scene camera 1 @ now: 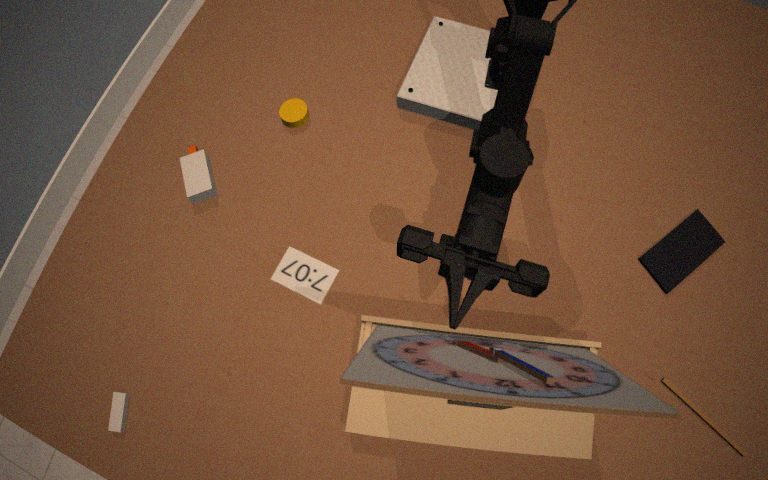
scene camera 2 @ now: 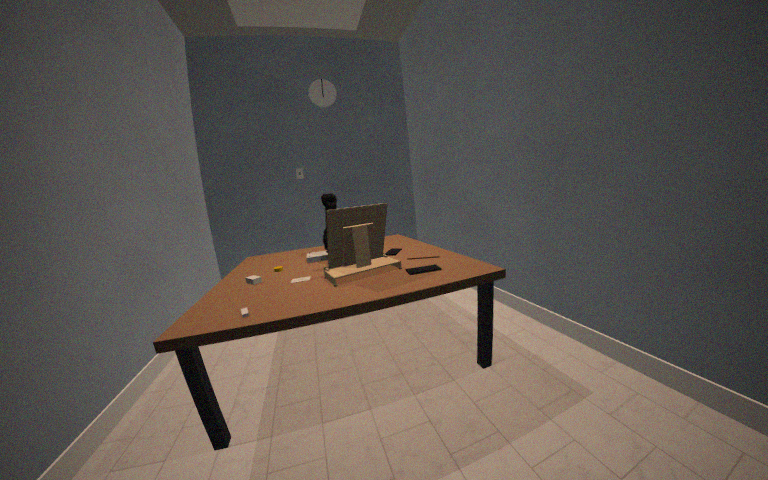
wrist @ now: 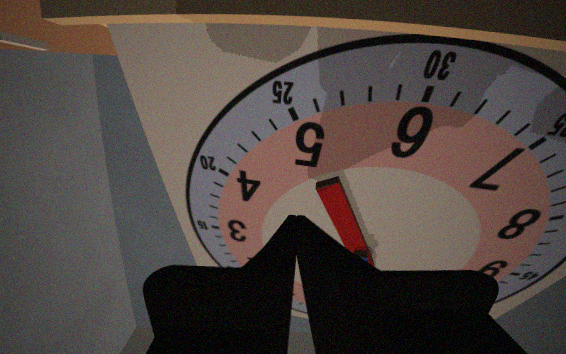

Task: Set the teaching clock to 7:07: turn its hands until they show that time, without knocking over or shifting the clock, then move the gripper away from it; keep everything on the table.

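Places are measured from the arm's base along level axes (x ahead, y right, z down), in centimetres.
Pixels of known places: gripper, between the fingertips: [scene camera 1: 452, 328] [scene camera 2: 345, 244] [wrist: 295, 222].
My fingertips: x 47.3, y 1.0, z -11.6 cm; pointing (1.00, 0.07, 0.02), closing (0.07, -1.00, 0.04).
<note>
For each thing: its middle in the pictures, then the offset to it from my fingertips.
- teaching clock, middle of its body: [wrist: 360, 257] [scene camera 1: 496, 356] [scene camera 2: 356, 235] dx +2.9, dy -5.3, dz -3.9 cm
- 07 card, middle of its body: [scene camera 1: 304, 274] [scene camera 2: 300, 279] dx -5.8, dy +23.1, dz +14.3 cm
- yellow disc, middle of its body: [scene camera 1: 294, 113] [scene camera 2: 278, 269] dx -33.1, dy +33.5, dz +13.4 cm
- white box, middle of its body: [scene camera 1: 197, 171] [scene camera 2: 252, 279] dx -18.5, dy +46.4, dz +13.0 cm
- small white block, middle of its body: [scene camera 1: 118, 412] [wrist: 22, 41] [scene camera 2: 244, 312] dx +22.7, dy +45.5, dz +13.8 cm
- black slab, middle of its body: [scene camera 1: 682, 250] [scene camera 2: 393, 251] dx -23.1, dy -35.2, dz +14.0 cm
- thin rod, middle of its body: [scene camera 1: 703, 417] [scene camera 2: 423, 257] dx +2.8, dy -40.9, dz +14.0 cm
The teaching clock [scene camera 1: 634, 403] [scene camera 2: 339, 249] [wrist: 145, 65] stands upright on its wooden base. Its short red hand [scene camera 1: 474, 347] [wrist: 343, 215] points near 5, slightly toward 6. Its long blue hand [scene camera 1: 523, 365] points at about 11 in scene camera 1; in the wrist view my fingers hide most of it. My gripper [scene camera 1: 453, 326] [wrist: 295, 222] is shut and empty. Its tips are in front of the face, beside the red hand on the 3–4 side in the wrist view; a gap shows between tips and hand. The clock hides the gripper in scene camera 2. The 7:07 card [scene camera 1: 304, 275] [scene camera 2: 300, 279] lies flat.
A white slab [scene camera 1: 447, 67] [scene camera 2: 316, 257] lies near the arm. A yellow disc [scene camera 1: 293, 110] [scene camera 2: 278, 268], a white box [scene camera 1: 196, 174] [scene camera 2: 253, 279] and a small white block [scene camera 1: 117, 412] [scene camera 2: 244, 311] lie on the card's side. A black slab [scene camera 1: 681, 251] and thin rod [scene camera 1: 702, 417] [scene camera 2: 423, 258] lie opposite.
</note>
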